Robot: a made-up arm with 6 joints. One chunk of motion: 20 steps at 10 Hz.
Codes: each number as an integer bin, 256 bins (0 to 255) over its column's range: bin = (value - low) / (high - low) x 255, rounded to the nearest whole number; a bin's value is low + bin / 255 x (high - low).
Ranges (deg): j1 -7..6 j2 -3..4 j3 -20..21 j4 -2..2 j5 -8..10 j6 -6..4
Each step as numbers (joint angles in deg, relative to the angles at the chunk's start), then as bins.
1 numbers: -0.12 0.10 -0.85 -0.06 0.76 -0.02
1 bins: 135 113 119 124 124 152
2 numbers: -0.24 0.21 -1.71 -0.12 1.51 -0.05
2 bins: 133 117 114 120 135 152
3 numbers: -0.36 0.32 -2.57 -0.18 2.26 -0.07
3 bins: 130 121 108 116 145 151
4 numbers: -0.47 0.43 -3.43 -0.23 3.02 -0.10
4 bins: 128 125 103 113 156 150
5 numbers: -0.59 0.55 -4.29 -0.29 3.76 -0.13
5 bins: 126 129 98 109 167 150
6 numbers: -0.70 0.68 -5.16 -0.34 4.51 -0.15
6 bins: 124 134 92 106 177 149
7 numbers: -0.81 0.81 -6.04 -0.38 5.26 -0.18
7 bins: 121 139 87 103 188 148
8 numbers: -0.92 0.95 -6.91 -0.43 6.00 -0.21
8 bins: 119 144 81 100 198 148
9 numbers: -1.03 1.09 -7.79 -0.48 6.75 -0.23
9 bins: 117 149 76 97 209 147
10 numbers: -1.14 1.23 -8.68 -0.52 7.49 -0.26
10 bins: 115 154 70 94 219 146
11 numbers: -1.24 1.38 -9.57 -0.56 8.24 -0.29
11 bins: 113 160 65 92 230 146
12 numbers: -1.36 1.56 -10.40 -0.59 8.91 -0.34
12 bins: 111 166 60 90 240 144
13 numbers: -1.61 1.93 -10.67 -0.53 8.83 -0.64
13 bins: 106 180 58 94 238 137
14 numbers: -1.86 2.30 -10.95 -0.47 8.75 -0.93
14 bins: 101 193 56 98 237 129
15 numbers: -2.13 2.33 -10.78 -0.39 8.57 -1.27
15 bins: 96 194 57 103 235 121
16 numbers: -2.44 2.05 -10.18 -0.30 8.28 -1.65
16 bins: 89 184 61 108 231 111
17 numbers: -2.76 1.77 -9.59 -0.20 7.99 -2.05
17 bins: 83 174 65 115 227 101
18 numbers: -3.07 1.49 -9.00 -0.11 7.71 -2.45
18 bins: 77 164 68 120 223 91
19 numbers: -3.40 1.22 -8.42 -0.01 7.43 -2.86
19 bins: 71 154 72 127 219 80
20 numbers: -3.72 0.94 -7.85 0.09 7.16 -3.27
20 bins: 64 144 76 133 215 70
